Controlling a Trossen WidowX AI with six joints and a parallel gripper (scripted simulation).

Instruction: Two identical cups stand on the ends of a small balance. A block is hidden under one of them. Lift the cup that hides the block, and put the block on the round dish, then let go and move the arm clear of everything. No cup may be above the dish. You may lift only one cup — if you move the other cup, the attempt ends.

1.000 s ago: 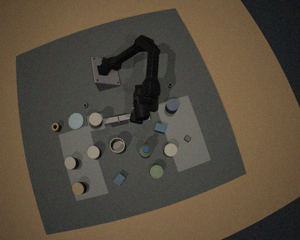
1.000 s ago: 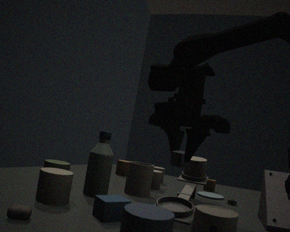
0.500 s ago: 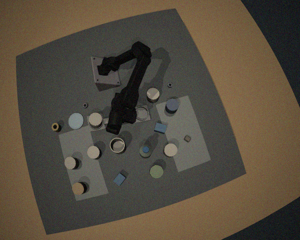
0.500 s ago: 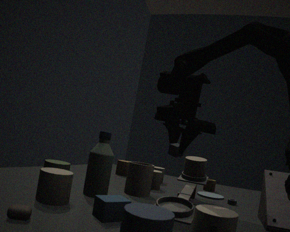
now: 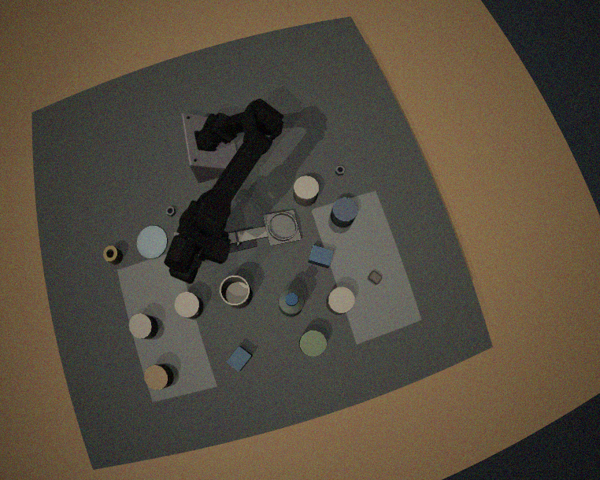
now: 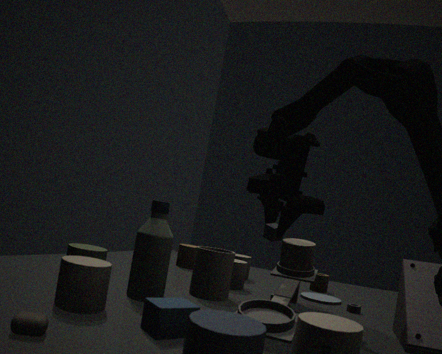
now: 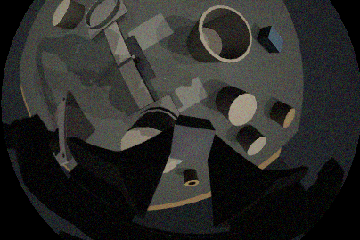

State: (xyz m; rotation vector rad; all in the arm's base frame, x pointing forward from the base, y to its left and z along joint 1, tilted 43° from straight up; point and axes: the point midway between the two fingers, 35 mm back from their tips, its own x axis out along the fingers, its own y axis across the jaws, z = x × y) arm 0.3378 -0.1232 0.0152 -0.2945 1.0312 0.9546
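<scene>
My gripper tip is now 15 cm to the left of the pale blue round dish, 14 cm above it and 12 cm past it. From my gripper tip the other things lie so: bottle (20 cm to the left, 17 cm ahead, 3 cm below); balance (11 cm to the left, 10 cm below, 5 cm behind).
</scene>
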